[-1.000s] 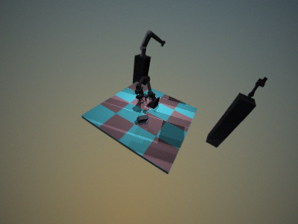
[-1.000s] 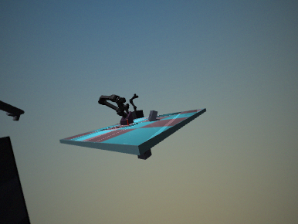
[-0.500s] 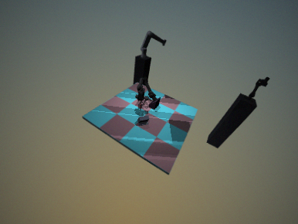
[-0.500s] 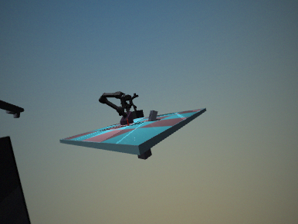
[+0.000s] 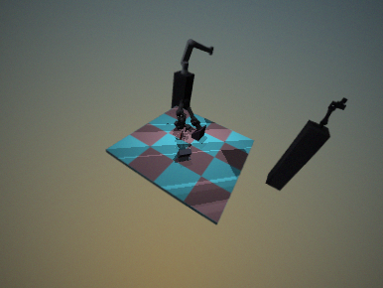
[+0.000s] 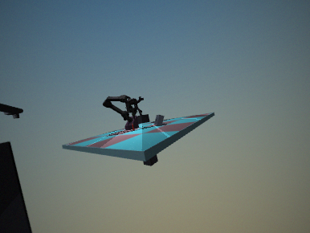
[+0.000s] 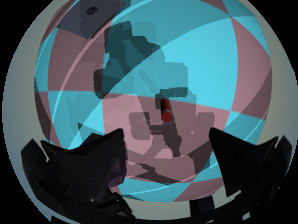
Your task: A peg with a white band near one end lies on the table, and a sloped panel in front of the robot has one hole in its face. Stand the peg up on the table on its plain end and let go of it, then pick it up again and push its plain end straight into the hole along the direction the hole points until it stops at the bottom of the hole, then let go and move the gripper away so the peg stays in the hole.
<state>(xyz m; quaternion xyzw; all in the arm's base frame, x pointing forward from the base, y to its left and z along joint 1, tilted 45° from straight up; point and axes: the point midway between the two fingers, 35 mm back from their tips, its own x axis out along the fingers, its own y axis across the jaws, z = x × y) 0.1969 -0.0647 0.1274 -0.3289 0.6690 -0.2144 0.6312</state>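
My gripper tip is now 60 mm above the red peg. Also, from my gripper tip: sloped panel (220 mm ahead, 200 mm to the left, 70 mm below).
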